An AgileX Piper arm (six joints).
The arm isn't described. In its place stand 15 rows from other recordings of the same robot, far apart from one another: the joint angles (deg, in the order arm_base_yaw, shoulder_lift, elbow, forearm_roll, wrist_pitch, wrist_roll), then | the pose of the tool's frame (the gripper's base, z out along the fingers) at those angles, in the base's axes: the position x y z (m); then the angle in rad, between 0 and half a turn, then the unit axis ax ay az.
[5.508 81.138 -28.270 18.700 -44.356 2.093] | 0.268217, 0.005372, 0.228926, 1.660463, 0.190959, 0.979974, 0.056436
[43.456 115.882 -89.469 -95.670 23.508 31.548] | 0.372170, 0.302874, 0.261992, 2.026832, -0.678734, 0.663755, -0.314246
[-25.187 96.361 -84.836 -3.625 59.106 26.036] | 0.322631, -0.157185, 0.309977, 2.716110, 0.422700, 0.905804, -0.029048
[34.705 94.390 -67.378 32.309 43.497 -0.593] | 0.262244, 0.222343, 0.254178, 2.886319, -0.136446, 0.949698, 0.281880
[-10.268 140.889 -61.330 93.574 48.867 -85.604] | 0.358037, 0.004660, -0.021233, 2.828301, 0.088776, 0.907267, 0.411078
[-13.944 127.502 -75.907 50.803 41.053 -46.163] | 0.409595, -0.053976, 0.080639, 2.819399, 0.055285, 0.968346, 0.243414
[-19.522 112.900 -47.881 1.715 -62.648 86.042] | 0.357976, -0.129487, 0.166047, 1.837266, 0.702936, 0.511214, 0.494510
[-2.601 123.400 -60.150 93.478 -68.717 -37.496] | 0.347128, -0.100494, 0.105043, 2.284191, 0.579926, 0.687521, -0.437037
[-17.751 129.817 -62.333 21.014 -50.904 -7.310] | 0.402572, -0.155464, 0.082504, 1.857798, 0.308566, 0.926953, -0.213412
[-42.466 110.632 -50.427 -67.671 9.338 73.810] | 0.244102, -0.241927, 0.103359, 2.671907, 0.427483, 0.890418, -0.156249
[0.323 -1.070 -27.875 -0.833 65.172 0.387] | -0.009509, -0.001254, 0.267404, 2.115821, 0.001221, 0.999988, -0.004827
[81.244 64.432 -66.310 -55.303 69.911 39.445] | 0.099303, 0.183144, 0.401695, 2.087919, -0.413195, 0.908902, -0.056272
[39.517 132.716 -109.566 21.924 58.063 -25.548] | 0.358486, 0.333069, 0.163984, 2.949336, -0.458398, 0.869026, 0.186184
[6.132 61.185 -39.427 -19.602 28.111 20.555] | 0.209703, 0.008062, 0.275960, 2.322282, 0.007858, 0.998976, -0.044548
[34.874 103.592 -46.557 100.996 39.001 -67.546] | 0.236616, 0.233430, 0.155206, 2.881843, -0.118388, 0.876668, 0.466302
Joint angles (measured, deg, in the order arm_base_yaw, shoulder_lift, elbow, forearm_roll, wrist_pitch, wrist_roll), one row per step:
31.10, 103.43, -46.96, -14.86, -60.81, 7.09
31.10, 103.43, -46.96, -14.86, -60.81, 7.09
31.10, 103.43, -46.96, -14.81, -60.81, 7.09
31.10, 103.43, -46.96, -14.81, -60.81, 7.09
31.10, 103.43, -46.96, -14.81, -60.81, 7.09
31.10, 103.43, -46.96, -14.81, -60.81, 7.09
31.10, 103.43, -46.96, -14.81, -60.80, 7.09
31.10, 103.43, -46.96, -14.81, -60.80, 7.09
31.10, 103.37, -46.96, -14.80, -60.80, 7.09
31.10, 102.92, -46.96, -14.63, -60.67, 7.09
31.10, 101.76, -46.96, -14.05, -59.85, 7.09
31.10, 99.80, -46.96, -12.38, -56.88, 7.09
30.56, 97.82, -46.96, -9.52, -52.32, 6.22
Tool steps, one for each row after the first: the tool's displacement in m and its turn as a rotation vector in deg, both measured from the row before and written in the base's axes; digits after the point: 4 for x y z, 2 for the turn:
0.0000, 0.0000, 0.0000, 0.00, 0.00, 0.00
0.0000, -0.0001, 0.0000, 0.03, 0.02, -0.04
0.0000, 0.0000, 0.0000, 0.00, 0.00, 0.00
0.0000, 0.0000, 0.0000, 0.00, 0.00, 0.00
0.0000, 0.0000, 0.0000, 0.00, 0.00, 0.00
0.0000, 0.0000, 0.0000, -0.01, 0.01, 0.00
0.0000, 0.0000, 0.0000, 0.00, 0.00, 0.00
-0.0001, -0.0001, 0.0004, 0.04, -0.05, -0.01
-0.0005, -0.0006, 0.0027, 0.24, -0.24, -0.15
-0.0010, -0.0017, 0.0062, 0.37, -0.20, -0.58
-0.0007, -0.0037, 0.0081, 0.02, 1.10, -1.70
0.0020, -0.0079, 0.0057, -0.81, 2.27, -3.33

